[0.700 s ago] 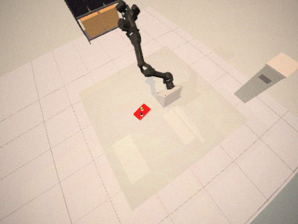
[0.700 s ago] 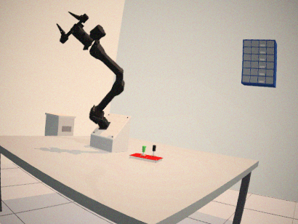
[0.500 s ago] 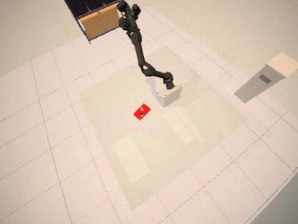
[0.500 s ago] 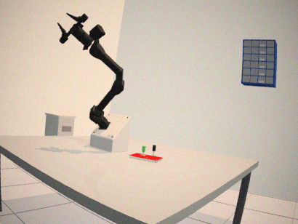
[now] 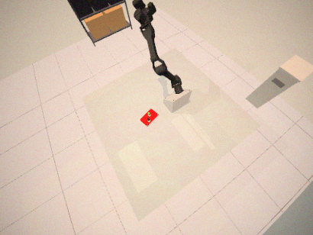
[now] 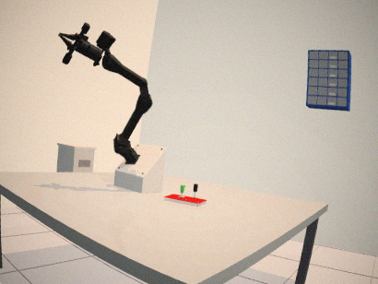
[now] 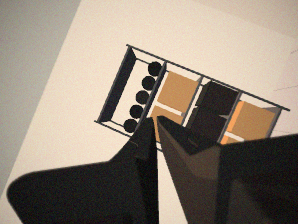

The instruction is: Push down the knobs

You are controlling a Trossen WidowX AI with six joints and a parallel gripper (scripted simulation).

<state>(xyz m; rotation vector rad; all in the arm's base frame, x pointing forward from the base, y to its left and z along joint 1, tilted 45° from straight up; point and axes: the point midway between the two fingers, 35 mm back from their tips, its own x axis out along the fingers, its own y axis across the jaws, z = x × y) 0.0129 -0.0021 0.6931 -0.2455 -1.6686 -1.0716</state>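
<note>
The green knob is 40 cm ahead of my gripper tip, 46 cm to the left of it and 58 cm below it. Round my gripper tip: black knob (44 cm ahead, 50 cm to the left, 58 cm below).
</note>
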